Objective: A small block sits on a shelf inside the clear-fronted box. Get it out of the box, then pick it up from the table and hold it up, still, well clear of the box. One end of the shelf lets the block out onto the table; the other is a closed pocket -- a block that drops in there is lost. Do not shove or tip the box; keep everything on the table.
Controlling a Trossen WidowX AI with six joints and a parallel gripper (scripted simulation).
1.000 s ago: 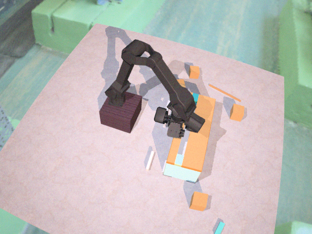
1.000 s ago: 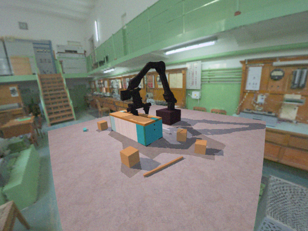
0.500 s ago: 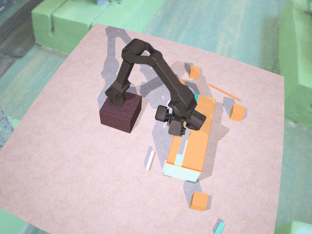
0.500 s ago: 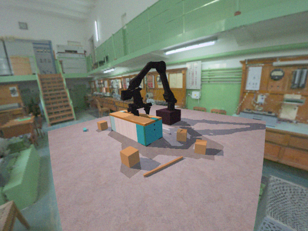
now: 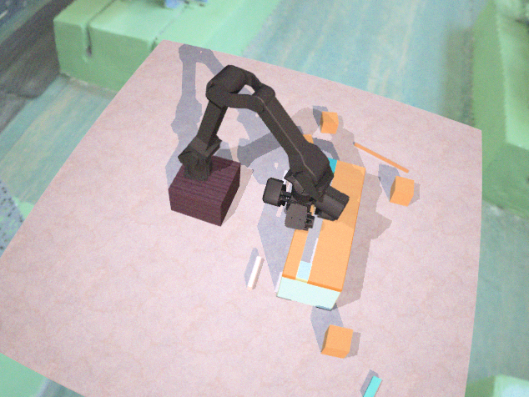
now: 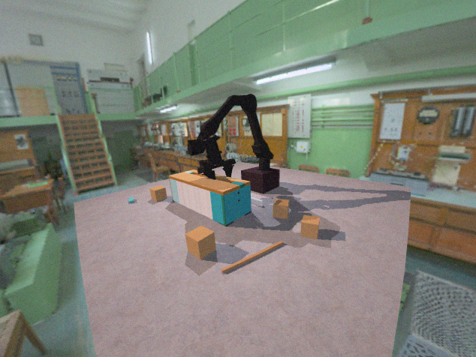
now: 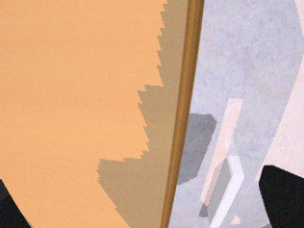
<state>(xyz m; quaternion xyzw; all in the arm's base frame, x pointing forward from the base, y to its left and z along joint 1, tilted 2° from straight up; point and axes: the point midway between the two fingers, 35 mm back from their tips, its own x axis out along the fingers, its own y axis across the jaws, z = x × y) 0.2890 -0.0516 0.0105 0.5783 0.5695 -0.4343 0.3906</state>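
Right now my gripper tip is 40 mm short of the long box, 30 mm to the left of it and 30 mm above it. Also, from my gripper tip: thin orange stick (230 mm ahead, 330 mm to the left, 80 mm below); then pale orange block (60 mm ahead, 20 mm to the left); then teal piece (270 mm ahead, 410 mm to the right, 80 mm below).
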